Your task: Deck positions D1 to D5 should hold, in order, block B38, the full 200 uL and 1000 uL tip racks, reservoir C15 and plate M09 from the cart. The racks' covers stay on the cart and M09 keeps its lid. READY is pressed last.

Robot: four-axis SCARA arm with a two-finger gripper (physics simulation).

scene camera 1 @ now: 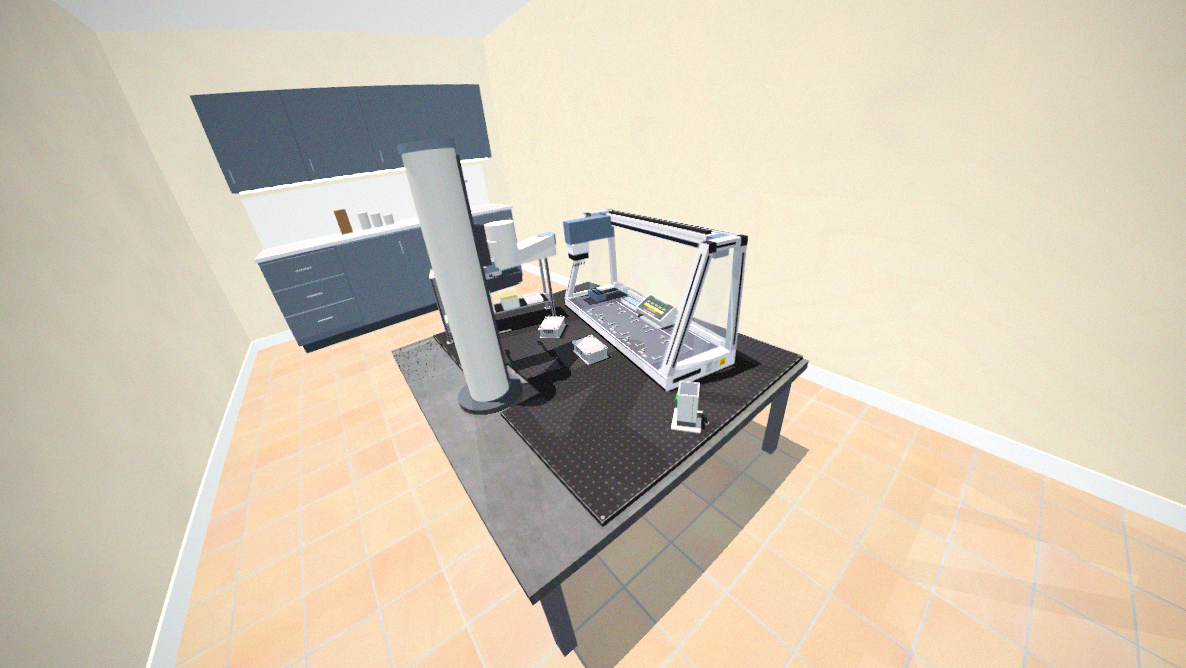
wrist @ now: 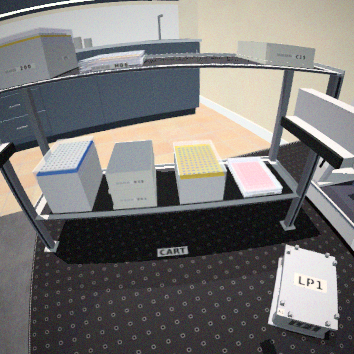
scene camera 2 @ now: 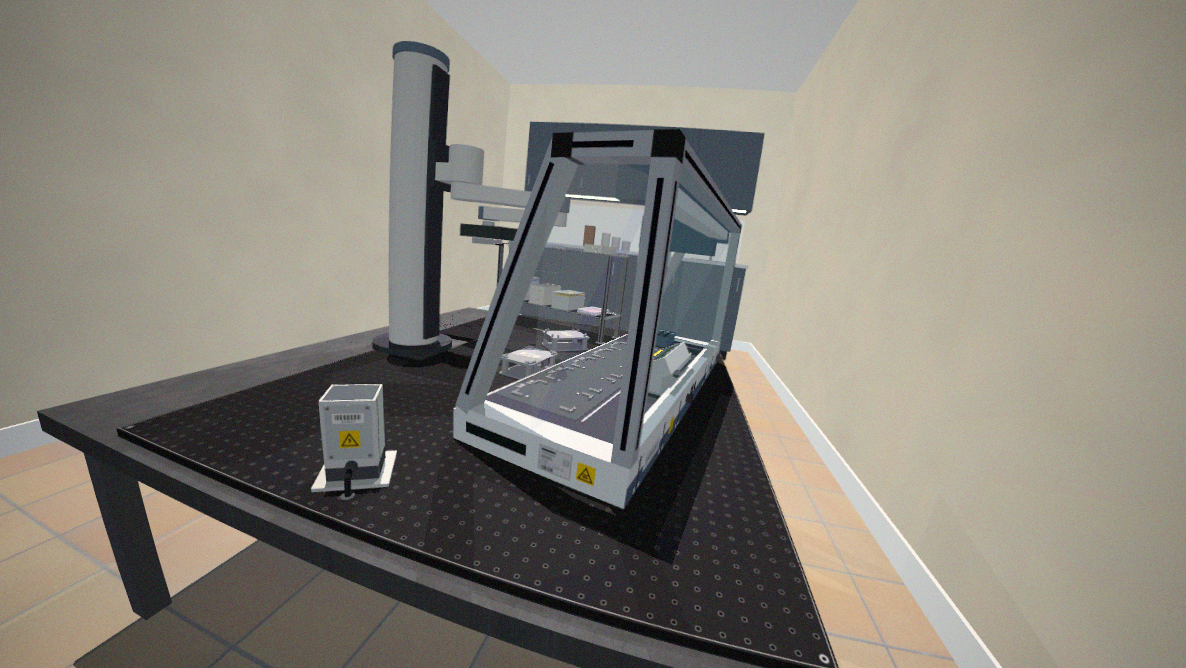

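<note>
In the wrist view the gripper is open and empty, facing the cart. On the upper shelf are a covered tip rack marked 200, lidded plate M09 and reservoir C15. On the lower shelf are a blue-edged tip rack, a grey two-layer block stack whose small labels are hard to read, a yellow tip rack and a pink plate. The deck shows corner brackets. The control panel is on its far side; the READY button is too small to tell.
Pad LP1 stands before the cart. Two white pads stand between arm column and deck. The deck's frame has upright posts and a blue head. A grey box stands near the table edge.
</note>
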